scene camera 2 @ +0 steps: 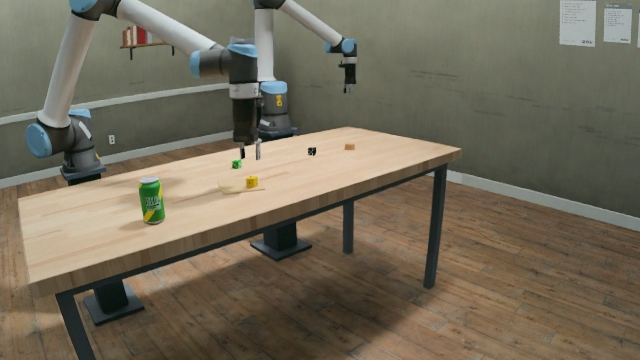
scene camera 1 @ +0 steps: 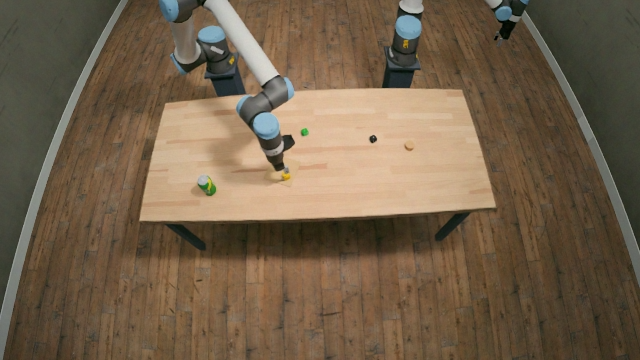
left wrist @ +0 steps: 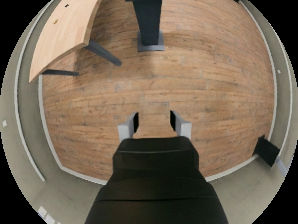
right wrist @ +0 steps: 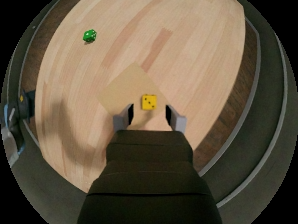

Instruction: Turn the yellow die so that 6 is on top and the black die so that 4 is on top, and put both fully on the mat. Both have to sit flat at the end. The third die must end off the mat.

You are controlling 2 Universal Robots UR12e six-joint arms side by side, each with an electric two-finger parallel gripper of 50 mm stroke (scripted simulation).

Observation:
In view: the left gripper (left wrist: 154,117), the right gripper (scene camera 2: 250,159) and a tan mat (right wrist: 128,87).
The right gripper also shows in the right wrist view (right wrist: 149,110). The left wrist view misses the tan mat: it is out of frame.

